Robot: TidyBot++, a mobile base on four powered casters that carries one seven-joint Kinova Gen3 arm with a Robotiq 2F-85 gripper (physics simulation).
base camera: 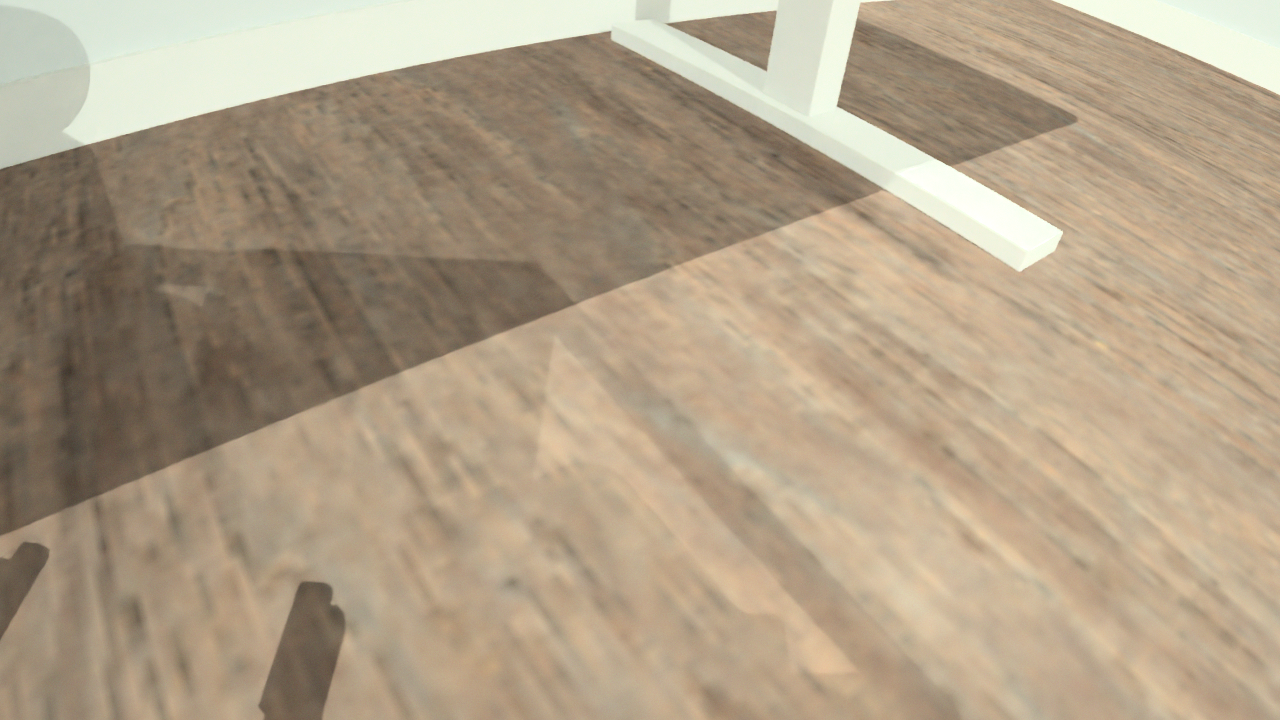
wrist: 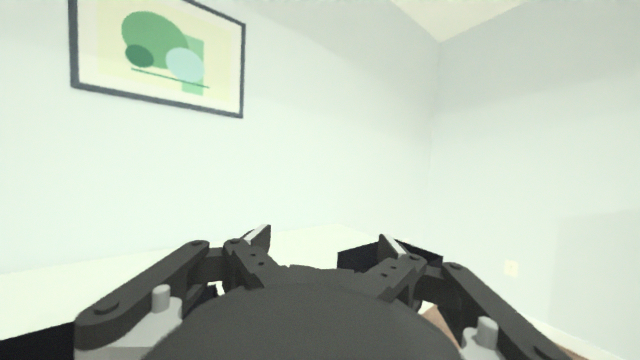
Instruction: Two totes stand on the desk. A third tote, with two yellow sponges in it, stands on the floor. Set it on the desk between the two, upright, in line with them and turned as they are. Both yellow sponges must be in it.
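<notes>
My gripper (wrist: 323,240) is open with nothing between its fingers, pointing toward the wall over the white desk (wrist: 75,295). One black tote (wrist: 357,256) stands on the desk, partly hidden behind the right fingertip. Another black tote (wrist: 37,341) shows in part at the lower left of the wrist view, largely hidden by the left finger and the gripper body. The third tote and the yellow sponges do not show in either view.
In the base view, a white desk leg (base camera: 810,53) rises from a long white foot (base camera: 975,207) on the wooden floor (base camera: 805,358). Shadows of the desk and gripper fingers lie on the floor. A framed picture (wrist: 155,55) and an outlet (wrist: 511,268) are on the walls.
</notes>
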